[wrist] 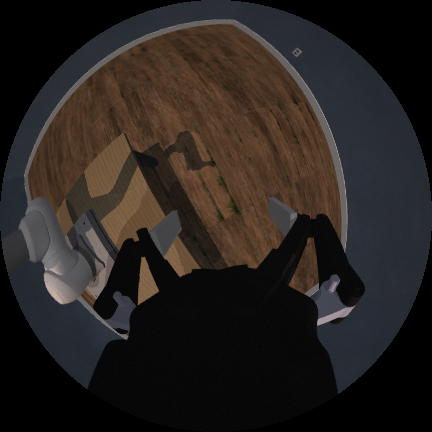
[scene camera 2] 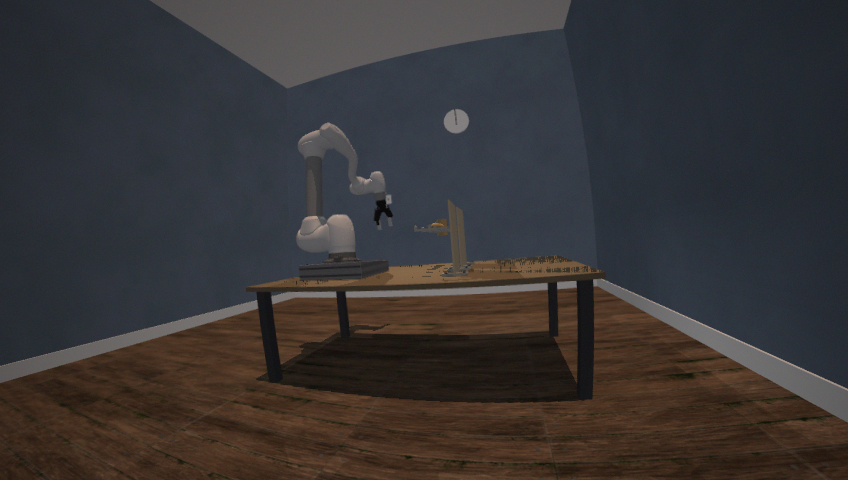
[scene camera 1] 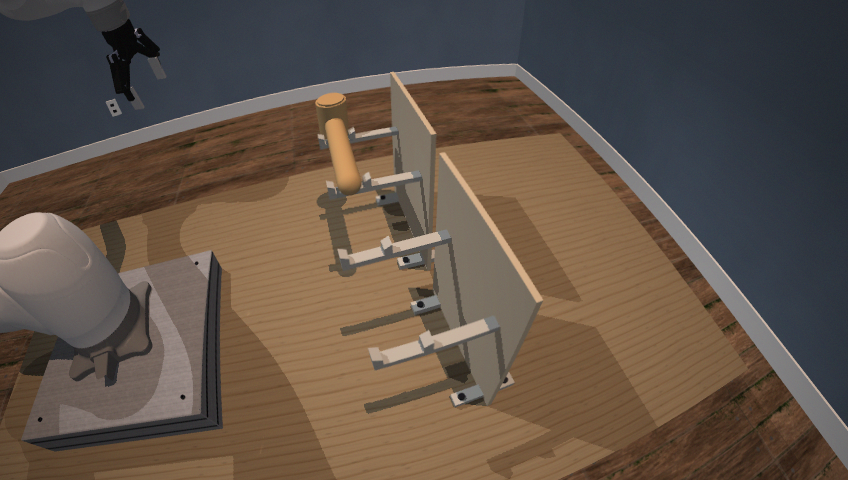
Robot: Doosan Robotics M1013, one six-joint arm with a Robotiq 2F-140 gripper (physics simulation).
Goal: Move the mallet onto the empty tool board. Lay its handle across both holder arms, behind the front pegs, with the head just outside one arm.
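Pixels of known places: gripper, fingertip midpoint: (wrist: 223, 213) (scene camera 2: 385, 228) (scene camera 1: 151, 92); arm's base, origin of the base link: (wrist: 85, 259) (scene camera 2: 342, 262) (scene camera 1: 114, 330).
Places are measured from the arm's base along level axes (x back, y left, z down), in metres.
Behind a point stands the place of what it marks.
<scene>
The wooden mallet (scene camera 1: 343, 155) @(x -0.548, y 0.013, z -0.181 m) (scene camera 2: 438, 224) @(x -0.558, y -0.027, z -0.170 m) lies across both holder arms of the farther tool board (scene camera 1: 410, 121) @(x -0.675, y 0.011, z -0.212 m), between their front and rear pegs. Its upright head (scene camera 1: 332, 114) @(x -0.573, y 0.150, z -0.190 m) is at the far arm, and its handle end is at the near arm. The empty tool board (scene camera 1: 484, 267) @(x -0.616, y -0.300, z -0.187 m) (scene camera 2: 454, 237) @(x -0.622, y -0.313, z -0.093 m) stands nearer in the scene camera 1 view. Its two pale arms (scene camera 1: 416, 242) @(x -0.581, y -0.188, z -0.141 m) (scene camera 1: 452, 335) @(x -0.549, y -0.342, z -0.141 m) point toward the robot and have raised front pegs (scene camera 1: 343, 256) @(x -0.476, y -0.177, z -0.157 m) (scene camera 1: 374, 355) @(x -0.452, y -0.330, z -0.157 m). My gripper (scene camera 1: 146, 82) @(x -0.162, y 0.598, z -0.208 m) (scene camera 2: 384, 224) @(x -0.162, y 0.598, z -0.208 m) (wrist: 223, 213) @(x -0.162, y 0.598, z -0.208 m) is open and empty, up in the air on the robot side, well apart from the mallet.
The robot base plate (scene camera 1: 184, 380) @(x -0.150, y -0.175, z -0.010 m) (scene camera 2: 333, 270) @(x -0.017, y -0.213, z 0.024 m) stands on the wooden table (scene camera 1: 273, 309) @(x -0.335, y -0.044, z 0.071 m) (scene camera 2: 416, 284) @(x -0.453, y -0.538, z 0.073 m). Both boards stand upright close together, with bolted feet. In the wrist view, the table edge and brown floor (wrist: 240, 100) lie below the fingers, with the arm at left.
</scene>
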